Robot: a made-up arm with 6 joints.
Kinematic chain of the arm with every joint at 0, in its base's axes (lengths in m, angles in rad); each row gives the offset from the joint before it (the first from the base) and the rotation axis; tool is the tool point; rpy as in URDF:
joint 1: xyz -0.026 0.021 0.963 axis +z
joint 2: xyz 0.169 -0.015 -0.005 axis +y
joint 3: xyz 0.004 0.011 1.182 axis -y
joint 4: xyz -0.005 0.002 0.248 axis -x
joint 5: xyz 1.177 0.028 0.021 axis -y
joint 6: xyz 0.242 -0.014 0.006 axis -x
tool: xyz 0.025 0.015 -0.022 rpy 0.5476 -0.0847 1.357
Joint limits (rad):
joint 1: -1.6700..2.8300
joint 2: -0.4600..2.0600
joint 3: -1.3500..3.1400
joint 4: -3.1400..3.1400
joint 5: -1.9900..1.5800
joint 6: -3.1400..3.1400
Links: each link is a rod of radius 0.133 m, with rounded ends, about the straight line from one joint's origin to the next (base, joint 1, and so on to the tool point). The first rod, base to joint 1, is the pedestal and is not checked.
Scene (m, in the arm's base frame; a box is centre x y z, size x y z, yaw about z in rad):
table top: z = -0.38
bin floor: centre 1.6 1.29 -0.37 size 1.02 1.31 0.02 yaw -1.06
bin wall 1: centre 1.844 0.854 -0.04 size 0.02 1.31 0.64 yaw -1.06
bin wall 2: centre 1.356 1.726 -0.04 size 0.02 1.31 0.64 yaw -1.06
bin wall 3: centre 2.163 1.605 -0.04 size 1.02 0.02 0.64 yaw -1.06
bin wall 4: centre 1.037 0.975 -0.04 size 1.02 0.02 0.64 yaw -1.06
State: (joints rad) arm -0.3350 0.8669 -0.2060 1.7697 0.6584 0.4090
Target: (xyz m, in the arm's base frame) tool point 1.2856 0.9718 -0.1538
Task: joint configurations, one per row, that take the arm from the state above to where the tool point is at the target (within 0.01 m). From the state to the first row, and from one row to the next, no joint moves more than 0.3 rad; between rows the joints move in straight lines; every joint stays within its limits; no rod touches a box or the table.
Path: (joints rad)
1: -0.0551 0.7845 -0.3059 1.7821 0.7255 0.4060
2: 0.2249 0.7021 -0.4058 1.7945 0.7927 0.4030
3: 0.5048 0.6197 -0.5057 1.8068 0.8598 0.4000
4: 0.5103 0.8613 -0.3914 1.7806 0.8078 0.4044
5: 0.5158 1.1030 -0.2770 1.7543 0.7558 0.4087
6: 0.5213 1.3446 -0.1627 1.7281 0.7038 0.4131

